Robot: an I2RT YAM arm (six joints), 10 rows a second.
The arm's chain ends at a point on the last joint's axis. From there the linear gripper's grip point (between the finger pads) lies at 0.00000 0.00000 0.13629 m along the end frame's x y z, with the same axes.
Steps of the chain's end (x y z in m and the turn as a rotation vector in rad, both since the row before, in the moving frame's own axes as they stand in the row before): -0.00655, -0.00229, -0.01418, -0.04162, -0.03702, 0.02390; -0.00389, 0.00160, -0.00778, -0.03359, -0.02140, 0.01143; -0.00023, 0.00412, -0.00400, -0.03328, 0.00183, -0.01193; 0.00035, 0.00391, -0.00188, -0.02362, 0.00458, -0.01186; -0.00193, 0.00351, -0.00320, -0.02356, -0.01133, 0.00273; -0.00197, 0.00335, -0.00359, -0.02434, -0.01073, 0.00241; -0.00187, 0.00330, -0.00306, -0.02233, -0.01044, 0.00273
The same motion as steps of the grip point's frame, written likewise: -0.01166, 0.00332, -0.01439, -0.04162, -0.03702, 0.02390; -0.00683, 0.00616, -0.00789, -0.03359, -0.02140, 0.01143; 0.00005, 0.00865, -0.00408, -0.03328, 0.00183, -0.01193; 0.00099, 0.00713, -0.00192, -0.02362, 0.00458, -0.01186; -0.00348, 0.00672, -0.00325, -0.02356, -0.01133, 0.00273; -0.00344, 0.00667, -0.00364, -0.02434, -0.01073, 0.00241; -0.00330, 0.00634, -0.00310, -0.02233, -0.01044, 0.00273
